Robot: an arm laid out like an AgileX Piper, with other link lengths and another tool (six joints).
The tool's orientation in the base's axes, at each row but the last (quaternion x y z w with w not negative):
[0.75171, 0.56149, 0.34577, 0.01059]
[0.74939, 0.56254, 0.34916, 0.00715]
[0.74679, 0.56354, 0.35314, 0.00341]
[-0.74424, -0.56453, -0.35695, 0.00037]
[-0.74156, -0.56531, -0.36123, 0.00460]
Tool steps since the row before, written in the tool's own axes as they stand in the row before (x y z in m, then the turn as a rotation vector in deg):
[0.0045, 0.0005, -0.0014, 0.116, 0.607, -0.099]
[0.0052, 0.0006, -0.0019, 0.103, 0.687, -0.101]
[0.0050, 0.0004, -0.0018, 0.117, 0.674, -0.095]
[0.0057, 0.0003, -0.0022, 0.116, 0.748, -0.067]
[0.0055, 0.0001, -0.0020, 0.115, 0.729, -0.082]
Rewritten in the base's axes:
[0.0003, 0.0031, 0.0036, 0.470, -0.162, 0.380]
[0.0001, 0.0035, 0.0044, 0.535, -0.203, 0.407]
[0.0000, 0.0034, 0.0041, 0.529, -0.184, 0.404]
[-0.0003, 0.0038, 0.0048, 0.606, -0.201, 0.413]
[-0.0004, 0.0037, 0.0045, 0.582, -0.201, 0.416]

